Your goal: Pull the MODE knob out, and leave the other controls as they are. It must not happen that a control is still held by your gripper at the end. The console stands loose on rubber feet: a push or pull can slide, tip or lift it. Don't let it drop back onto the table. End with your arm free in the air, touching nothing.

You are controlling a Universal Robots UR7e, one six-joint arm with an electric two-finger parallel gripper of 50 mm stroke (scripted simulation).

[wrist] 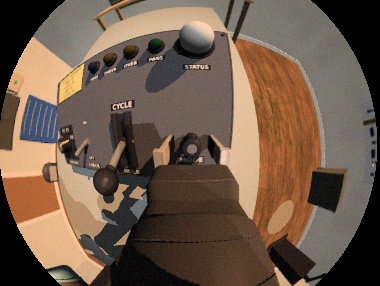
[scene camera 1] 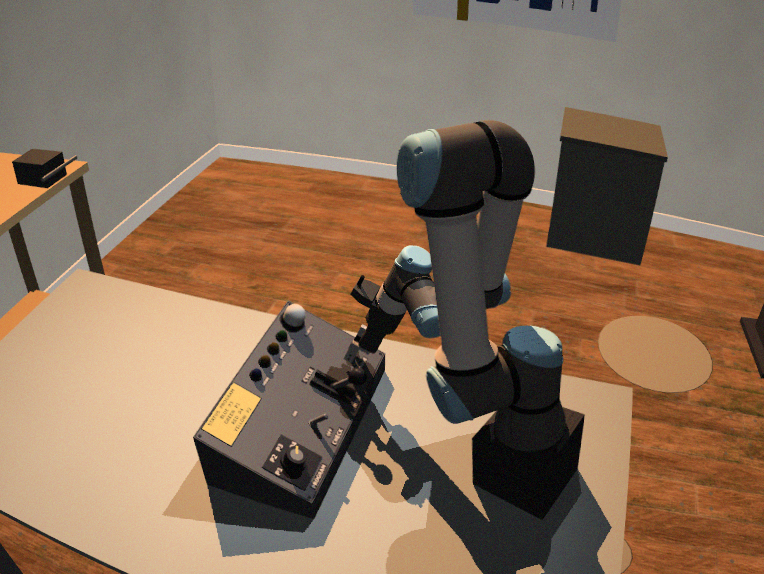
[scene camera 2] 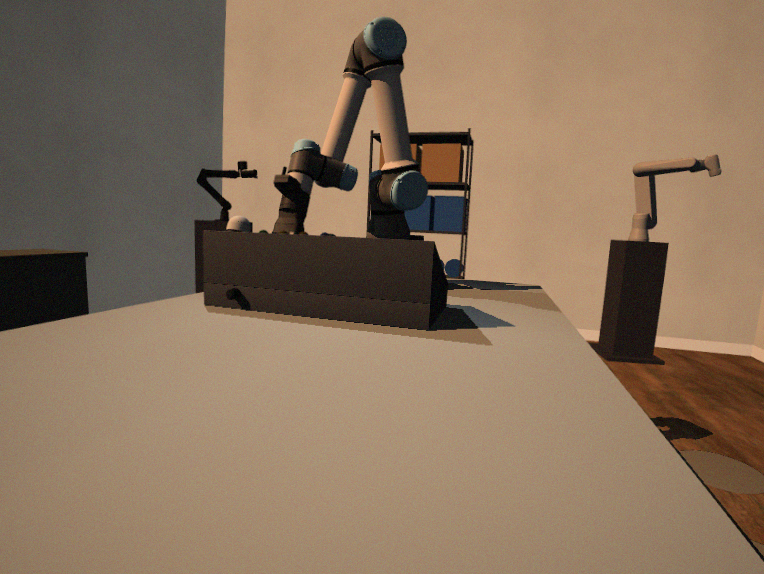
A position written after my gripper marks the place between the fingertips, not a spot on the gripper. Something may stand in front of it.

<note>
In view: my gripper [scene camera 1: 351, 352] and a dark console [scene camera 1: 253, 443].
The dark console shows as well in the wrist view [wrist: 179, 83] and in scene camera 2 [scene camera 2: 392, 282]. My gripper shows as well in the wrist view [wrist: 191, 142].
</note>
